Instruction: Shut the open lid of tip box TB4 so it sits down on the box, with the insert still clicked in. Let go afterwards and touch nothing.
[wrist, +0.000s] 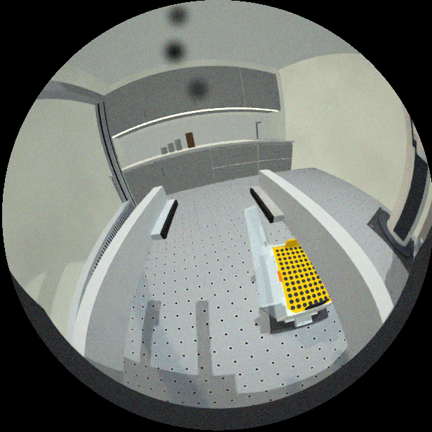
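The tip box (303, 317) stands at the lower right of the wrist view, partly hidden by the right finger. Its yellow insert (302, 277) with dark holes lies in the box and looks level; whether it is clicked in cannot be told. The clear, pale lid (260, 255) is open and stands steeply up along the box's left side. No TB4 label can be read. My gripper (211, 186) is shut to its narrow stand with nothing between the fingertips, though a gap shows between the pads. The fingertips are to the left of and beyond the box, apart from it.
The perforated deck (225, 285) lies below, with finger shadows to the left of the box. A slotted rail (111, 232) runs along the left edge. A dark and white machine part (412, 200) stands at the far right. Grey cabinets (190, 172) stand in the background.
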